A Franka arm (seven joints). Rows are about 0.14 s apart.
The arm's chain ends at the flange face. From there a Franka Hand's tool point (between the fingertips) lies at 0.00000 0.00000 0.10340 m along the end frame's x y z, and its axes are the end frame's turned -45 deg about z.
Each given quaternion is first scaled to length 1.
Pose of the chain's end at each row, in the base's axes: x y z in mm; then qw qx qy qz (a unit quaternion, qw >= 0):
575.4, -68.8, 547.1, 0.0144, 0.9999, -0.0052, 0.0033
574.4, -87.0, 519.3, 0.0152, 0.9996, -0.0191, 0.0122
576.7, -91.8, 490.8, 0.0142, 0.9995, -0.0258, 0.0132
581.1, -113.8, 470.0, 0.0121, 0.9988, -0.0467, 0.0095
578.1, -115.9, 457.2, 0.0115, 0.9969, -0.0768, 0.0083
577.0, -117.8, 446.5, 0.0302, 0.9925, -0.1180, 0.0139
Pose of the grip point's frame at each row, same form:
576.1, -71.8, 443.7, 0.0146, 0.9258, 0.3778, -0.0025
576.9, -90.2, 416.0, 0.0187, 0.9308, 0.3649, 0.0055
579.4, -94.8, 387.5, 0.0182, 0.9333, 0.3586, 0.0068
582.9, -116.4, 366.6, 0.0148, 0.9406, 0.3391, 0.0041
579.6, -118.4, 353.8, 0.0138, 0.9504, 0.3106, 0.0033
579.1, -124.3, 343.3, 0.0332, 0.9621, 0.2708, 0.0013

